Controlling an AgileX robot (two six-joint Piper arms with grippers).
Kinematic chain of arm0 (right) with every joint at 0, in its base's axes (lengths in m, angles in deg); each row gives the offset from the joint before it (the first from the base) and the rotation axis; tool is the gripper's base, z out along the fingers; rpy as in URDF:
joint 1: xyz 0 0 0.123 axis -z
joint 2: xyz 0 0 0 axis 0.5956 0.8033 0
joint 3: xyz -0.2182 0.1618 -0.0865 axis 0.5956 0.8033 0
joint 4: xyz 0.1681 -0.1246 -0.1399 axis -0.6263 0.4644 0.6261
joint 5: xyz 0 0 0 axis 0.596 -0.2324 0.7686
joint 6: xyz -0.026 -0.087 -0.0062 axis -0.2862 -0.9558 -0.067
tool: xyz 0 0 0 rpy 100.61 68.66 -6.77
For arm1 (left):
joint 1: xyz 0 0 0.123 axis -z
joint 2: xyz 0 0 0 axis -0.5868 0.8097 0
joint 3: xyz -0.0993 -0.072 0.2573 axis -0.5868 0.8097 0
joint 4: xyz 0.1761 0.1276 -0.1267 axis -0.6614 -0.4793 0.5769
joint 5: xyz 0 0 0 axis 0.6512 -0.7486 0.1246
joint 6: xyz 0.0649 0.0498 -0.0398 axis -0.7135 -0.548 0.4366
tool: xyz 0 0 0 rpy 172.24 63.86 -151.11
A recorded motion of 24 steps. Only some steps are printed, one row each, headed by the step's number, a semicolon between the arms.
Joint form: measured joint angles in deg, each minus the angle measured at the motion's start. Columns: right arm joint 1, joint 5, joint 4, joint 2, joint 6, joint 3; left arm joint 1, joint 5, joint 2, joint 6, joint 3, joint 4.
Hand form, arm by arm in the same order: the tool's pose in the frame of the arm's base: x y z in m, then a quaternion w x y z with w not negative. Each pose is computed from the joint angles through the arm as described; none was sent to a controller.
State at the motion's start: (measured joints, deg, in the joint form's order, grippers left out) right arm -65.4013 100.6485 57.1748 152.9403 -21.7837 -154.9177; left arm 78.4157 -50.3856 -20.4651 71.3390 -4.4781 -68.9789
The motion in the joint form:
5: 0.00 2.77 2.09 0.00 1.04 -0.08; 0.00 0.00 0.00 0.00 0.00 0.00
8: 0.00 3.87 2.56 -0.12 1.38 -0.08; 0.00 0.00 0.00 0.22 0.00 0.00
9: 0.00 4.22 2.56 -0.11 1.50 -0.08; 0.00 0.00 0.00 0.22 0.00 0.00
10: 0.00 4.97 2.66 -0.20 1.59 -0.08; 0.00 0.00 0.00 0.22 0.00 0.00
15: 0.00 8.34 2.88 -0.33 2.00 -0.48; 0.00 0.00 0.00 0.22 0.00 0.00
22: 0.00 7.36 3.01 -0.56 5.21 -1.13; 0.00 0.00 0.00 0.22 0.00 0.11
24: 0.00 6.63 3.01 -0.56 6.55 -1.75; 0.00 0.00 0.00 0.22 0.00 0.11
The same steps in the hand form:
5: 0.3882 0.2333 0.1094 0.20722 -0.50938 0.83077 0.08614; 0.1146 -0.0348 0.2565 0.51943 0.12423 0.84391 0.05072
8: 0.3867 0.2326 0.1097 0.19874 -0.51167 0.83135 0.08693; 0.1146 -0.0348 0.2565 0.51953 0.12261 0.84415 0.04973
9: 0.3862 0.2325 0.1094 0.19572 -0.51143 0.83209 0.08807; 0.1146 -0.0348 0.2565 0.51953 0.12261 0.84415 0.04973
10: 0.3851 0.2322 0.1098 0.19026 -0.51269 0.83242 0.08958; 0.1146 -0.0348 0.2565 0.51953 0.12261 0.84415 0.04973
15: 0.3815 0.2317 0.1110 0.16682 -0.51672 0.83407 0.09742; 0.1146 -0.0348 0.2565 0.51953 0.12261 0.84415 0.04973
22: 0.3851 0.2331 0.1159 0.17953 -0.49228 0.84597 0.09881; 0.1145 -0.0348 0.2564 0.51907 0.12214 0.84453 0.04915
24: 0.3882 0.2344 0.1190 0.18967 -0.48108 0.85015 0.09922; 0.1145 -0.0348 0.2564 0.51907 0.12214 0.84453 0.04915

